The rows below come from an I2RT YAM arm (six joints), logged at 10 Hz.
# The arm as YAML. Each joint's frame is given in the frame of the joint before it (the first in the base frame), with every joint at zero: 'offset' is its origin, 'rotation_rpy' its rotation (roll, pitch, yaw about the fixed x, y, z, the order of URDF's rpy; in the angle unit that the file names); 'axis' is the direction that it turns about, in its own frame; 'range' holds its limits. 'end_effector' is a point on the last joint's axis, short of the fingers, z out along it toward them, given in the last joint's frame.
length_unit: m
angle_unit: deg
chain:
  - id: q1
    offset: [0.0, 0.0, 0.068]
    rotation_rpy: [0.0, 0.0, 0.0]
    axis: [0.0, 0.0, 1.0]
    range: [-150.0, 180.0]
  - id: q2
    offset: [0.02, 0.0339, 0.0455]
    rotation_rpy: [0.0, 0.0, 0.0]
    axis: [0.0, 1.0, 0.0]
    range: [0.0, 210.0]
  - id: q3
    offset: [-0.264, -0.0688, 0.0]
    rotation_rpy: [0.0, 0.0, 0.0]
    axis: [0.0, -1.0, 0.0]
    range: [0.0, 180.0]
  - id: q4
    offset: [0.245, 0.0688, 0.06]
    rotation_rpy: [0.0, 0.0, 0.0]
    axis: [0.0, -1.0, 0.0]
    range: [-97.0, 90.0]
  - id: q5
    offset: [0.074, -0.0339, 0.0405]
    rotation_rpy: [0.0, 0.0, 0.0]
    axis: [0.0, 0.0, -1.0]
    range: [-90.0, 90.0]
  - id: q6
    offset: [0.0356, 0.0, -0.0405]
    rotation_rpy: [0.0, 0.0, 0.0]
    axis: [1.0, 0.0, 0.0]
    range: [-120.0, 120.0]
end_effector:
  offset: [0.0, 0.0, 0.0]
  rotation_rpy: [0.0, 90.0, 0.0]
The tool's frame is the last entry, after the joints.
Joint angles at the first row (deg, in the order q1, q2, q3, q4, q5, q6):
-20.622 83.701 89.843 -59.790 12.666 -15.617
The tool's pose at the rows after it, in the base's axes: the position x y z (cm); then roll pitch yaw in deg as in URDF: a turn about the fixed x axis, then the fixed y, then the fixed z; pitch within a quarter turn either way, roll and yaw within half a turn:
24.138 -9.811 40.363 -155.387 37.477 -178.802
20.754 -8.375 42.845 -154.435 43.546 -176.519
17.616 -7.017 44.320 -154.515 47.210 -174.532
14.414 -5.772 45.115 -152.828 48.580 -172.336
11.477 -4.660 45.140 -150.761 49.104 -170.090
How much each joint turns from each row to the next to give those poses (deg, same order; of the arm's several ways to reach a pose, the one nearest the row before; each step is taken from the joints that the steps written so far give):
-0.088 -6.665 0.001 -0.197 -2.295 -1.902
0.001 -6.755 -0.001 -0.895 -2.382 0.066
0.000 -5.595 0.000 -2.295 -2.600 -0.065
-0.001 -5.333 -0.261 -3.258 -0.526 -0.875
0.001 -5.334 -1.466 -2.644 -0.021 -1.158

